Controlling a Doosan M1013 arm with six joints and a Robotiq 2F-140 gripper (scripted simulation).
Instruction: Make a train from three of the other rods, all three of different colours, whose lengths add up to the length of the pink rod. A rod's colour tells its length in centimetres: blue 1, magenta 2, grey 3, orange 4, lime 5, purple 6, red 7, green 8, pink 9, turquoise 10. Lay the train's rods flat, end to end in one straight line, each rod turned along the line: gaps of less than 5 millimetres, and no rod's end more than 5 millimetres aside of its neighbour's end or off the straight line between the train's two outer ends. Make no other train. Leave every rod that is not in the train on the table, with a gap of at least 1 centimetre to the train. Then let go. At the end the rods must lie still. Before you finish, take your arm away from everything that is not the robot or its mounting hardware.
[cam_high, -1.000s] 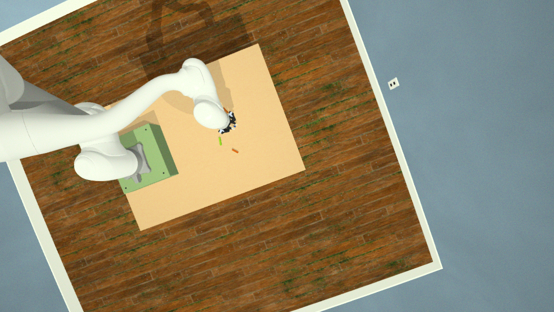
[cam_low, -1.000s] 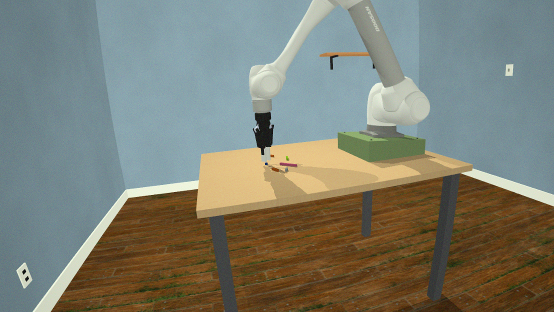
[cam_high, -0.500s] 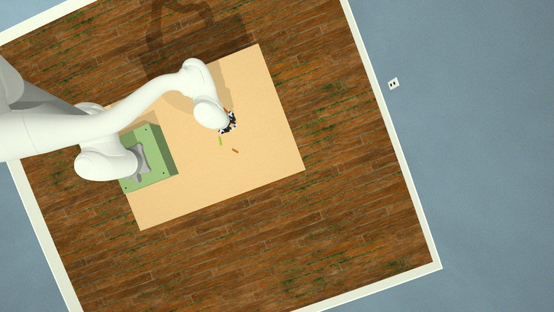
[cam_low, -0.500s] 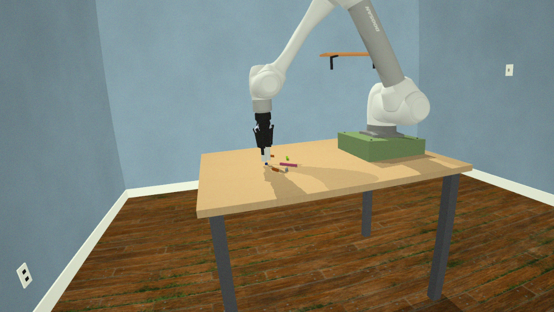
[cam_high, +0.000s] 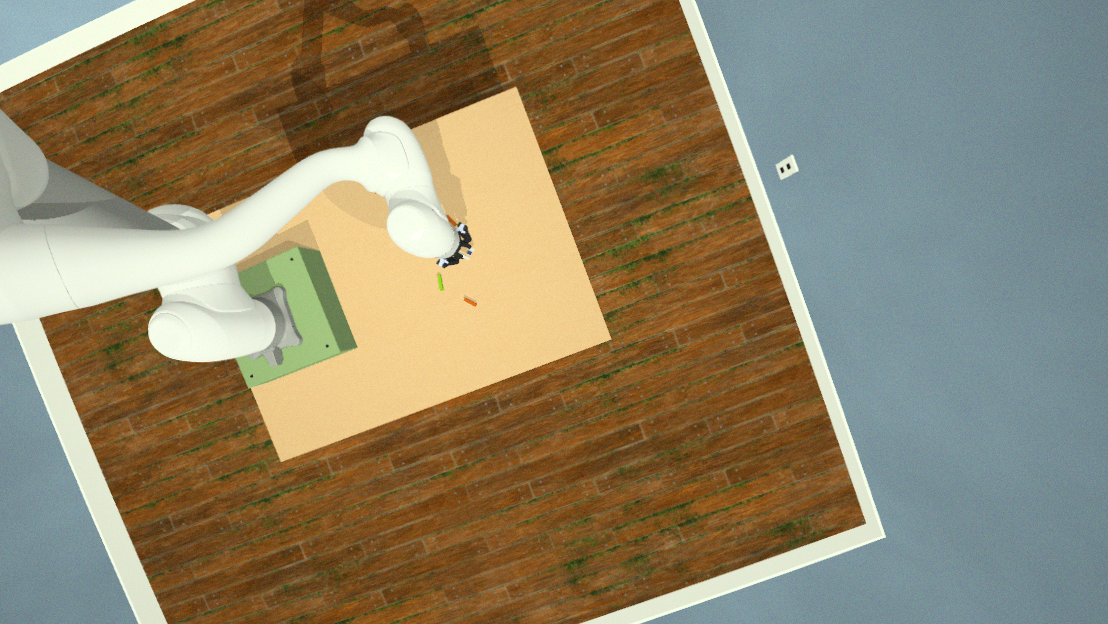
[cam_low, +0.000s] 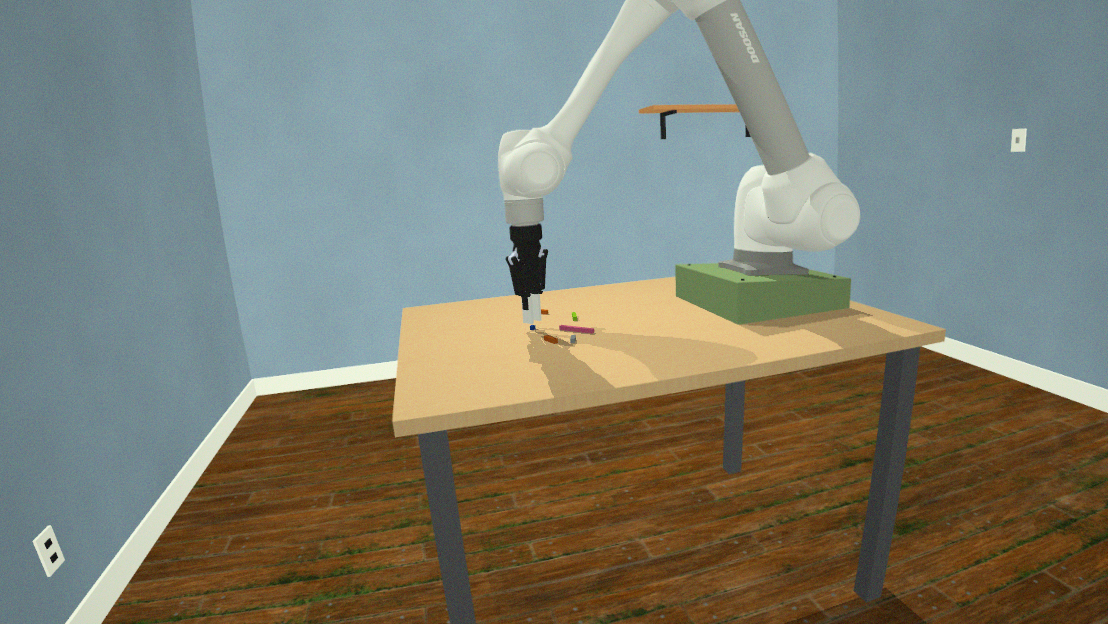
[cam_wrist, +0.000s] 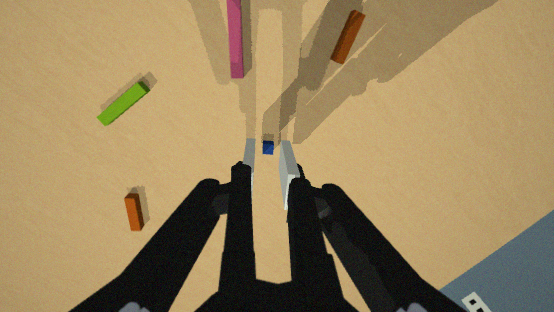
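My hand is 50 mm above the blue rod. Also, from my hand: lime rod: 120 mm behind, 60 mm to the right, 50 mm below; grey rod: 70 mm behind, 130 mm to the left, 50 mm below; pink rod: 100 mm behind, 60 mm to the left, 50 mm below.
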